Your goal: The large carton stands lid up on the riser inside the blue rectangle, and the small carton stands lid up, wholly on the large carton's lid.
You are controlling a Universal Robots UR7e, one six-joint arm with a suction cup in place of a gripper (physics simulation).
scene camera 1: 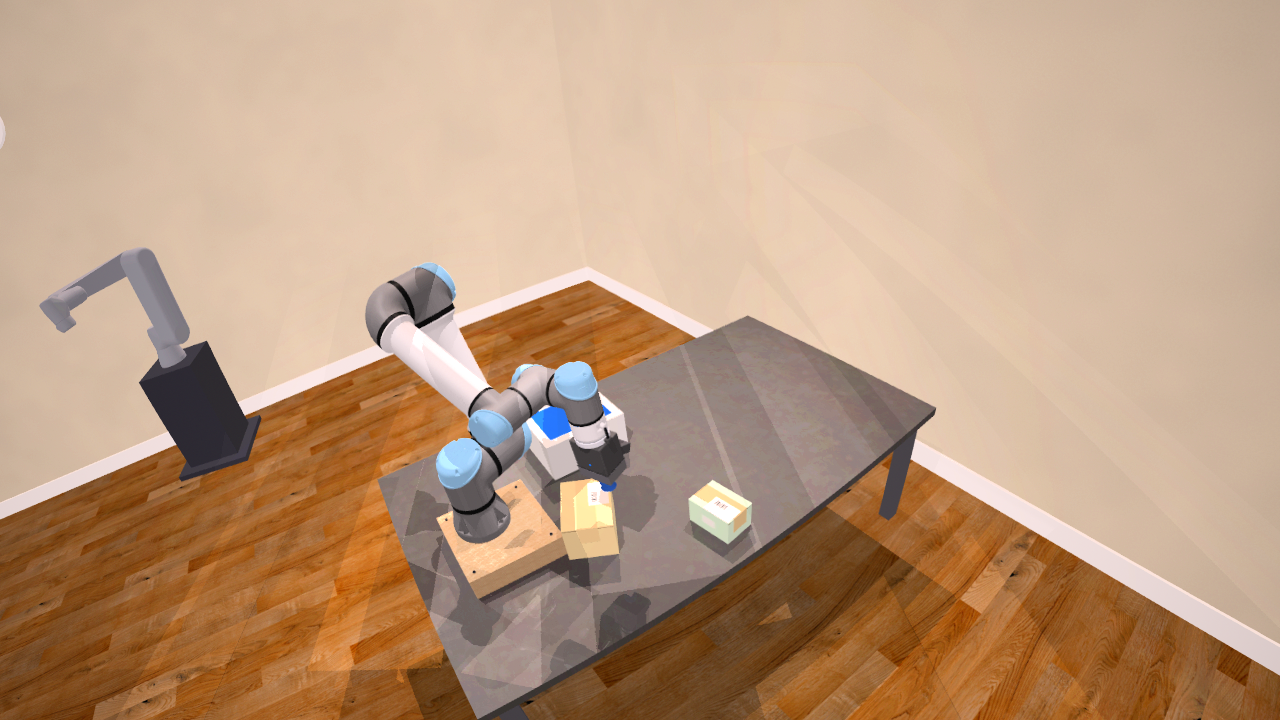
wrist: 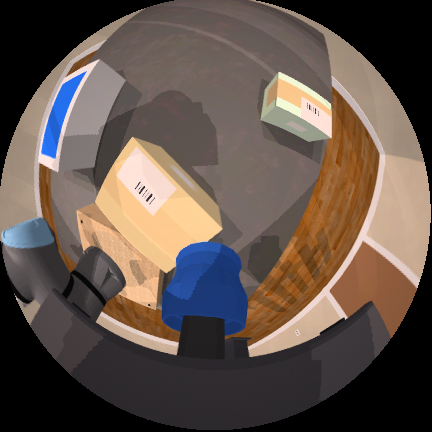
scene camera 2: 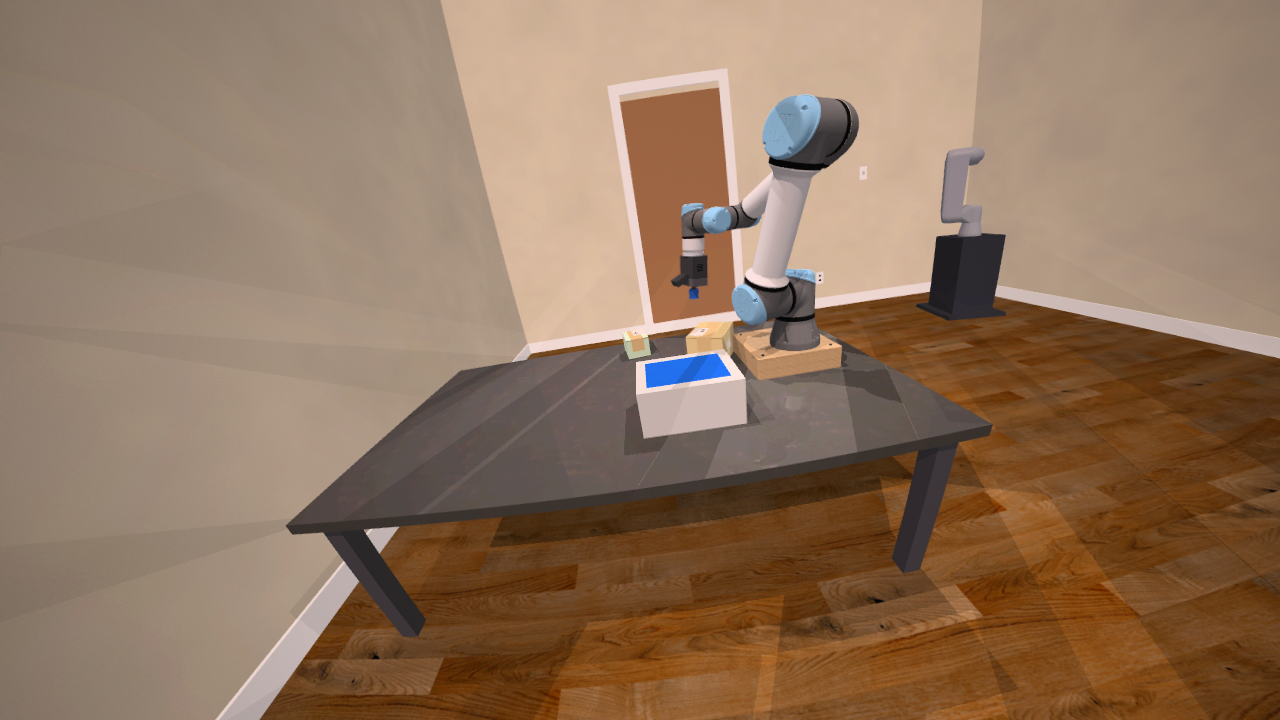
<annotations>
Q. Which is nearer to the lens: the large tan carton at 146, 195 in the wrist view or the white riser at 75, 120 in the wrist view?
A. The large tan carton.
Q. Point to my suction cup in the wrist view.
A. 206, 282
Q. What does the small pale green carton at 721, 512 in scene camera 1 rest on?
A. The table.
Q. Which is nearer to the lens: the large tan carton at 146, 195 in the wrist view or the small pale green carton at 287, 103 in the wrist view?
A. The large tan carton.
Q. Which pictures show the large tan carton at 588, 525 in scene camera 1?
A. Scene camera 1, the wrist view and scene camera 2: all of them.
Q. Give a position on a white riser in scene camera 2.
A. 700, 391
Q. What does my suction cup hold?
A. Nothing.
</annotations>
